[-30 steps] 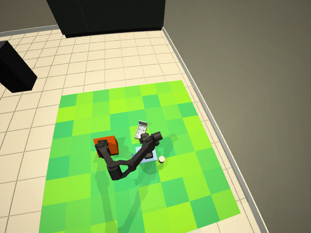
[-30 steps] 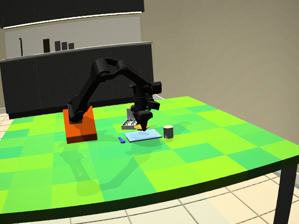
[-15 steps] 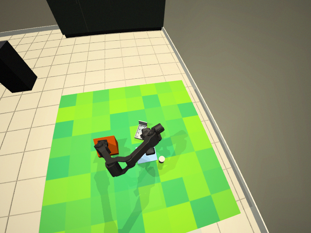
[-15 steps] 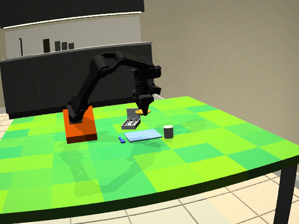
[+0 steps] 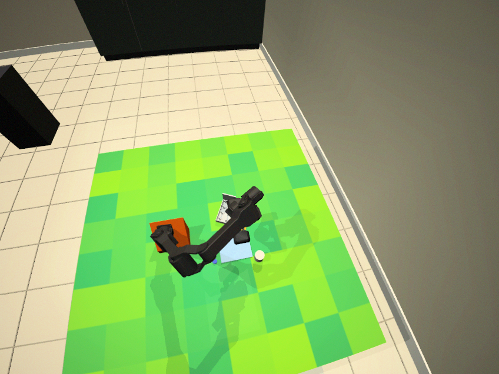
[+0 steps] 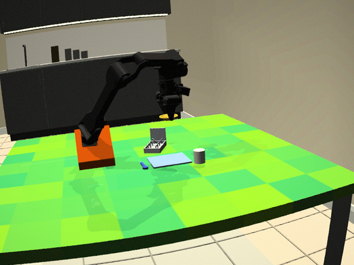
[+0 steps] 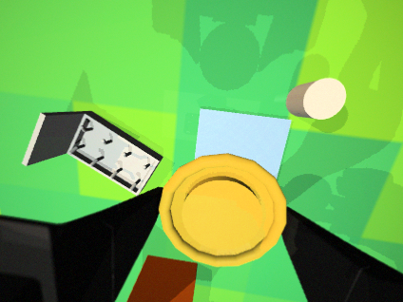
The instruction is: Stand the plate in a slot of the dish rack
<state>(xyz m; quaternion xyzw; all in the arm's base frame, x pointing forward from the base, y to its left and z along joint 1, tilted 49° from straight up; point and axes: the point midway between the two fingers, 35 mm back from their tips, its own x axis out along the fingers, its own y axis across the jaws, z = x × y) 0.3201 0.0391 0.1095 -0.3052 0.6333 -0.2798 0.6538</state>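
Right now the dish rack is 16 cm to the left of my gripper tip, 14 cm below it and 4 cm behind it. Also, from my gripper tip: yellow plate: 1 cm above; white cylinder: 13 cm below, 10 cm to the right, 8 cm ahead; light blue mat: 16 cm below, 3 cm to the right, 2 cm behind.
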